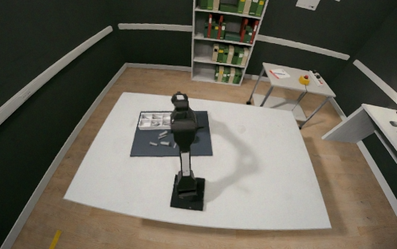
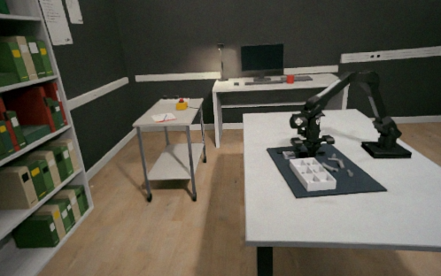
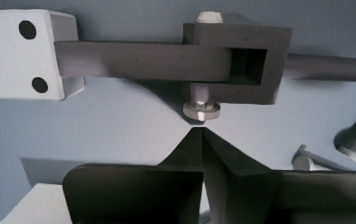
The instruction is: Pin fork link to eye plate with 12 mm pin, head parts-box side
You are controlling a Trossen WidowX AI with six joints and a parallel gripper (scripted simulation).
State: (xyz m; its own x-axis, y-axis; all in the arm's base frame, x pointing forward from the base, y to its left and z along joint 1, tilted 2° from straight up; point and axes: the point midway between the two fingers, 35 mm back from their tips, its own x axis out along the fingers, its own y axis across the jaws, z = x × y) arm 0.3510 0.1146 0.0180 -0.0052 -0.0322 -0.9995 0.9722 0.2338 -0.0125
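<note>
Right now the eye plate is 4 cm to the right of my hand, 3 cm below it and 2 cm ahead of it. Also, from my hand: dark blue mat 6 cm to the left, 5 cm below, 1 cm behind; then grey block 10 cm ahead, 2 cm to the right, 2 cm below; then pin 11 cm behind, 4 cm below, 3 cm to the right.
</note>
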